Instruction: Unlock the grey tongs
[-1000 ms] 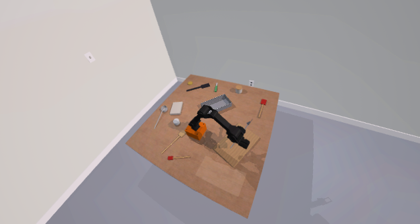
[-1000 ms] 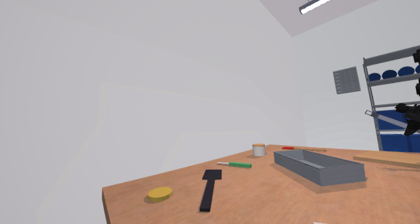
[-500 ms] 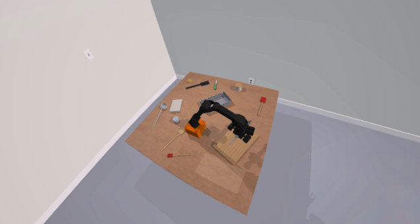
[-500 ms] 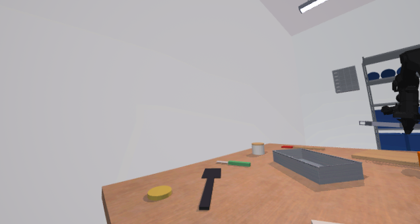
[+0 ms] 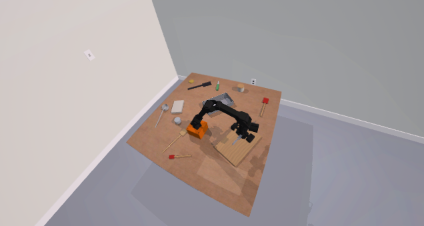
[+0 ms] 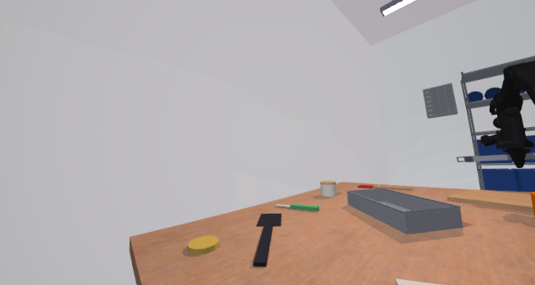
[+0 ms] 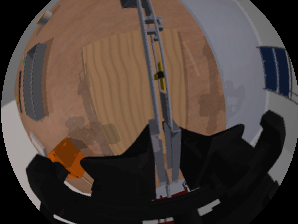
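Now: gripper tip 12 cm above the wooden board and 3 cm to the right of it. From my gripper tip the other things lie so: grey roasting tin: 44 cm to the left, 28 cm ahead, 10 cm below; red spatula: 53 cm ahead, 12 cm below; jar: 62 cm ahead, 34 cm to the left, 9 cm below.
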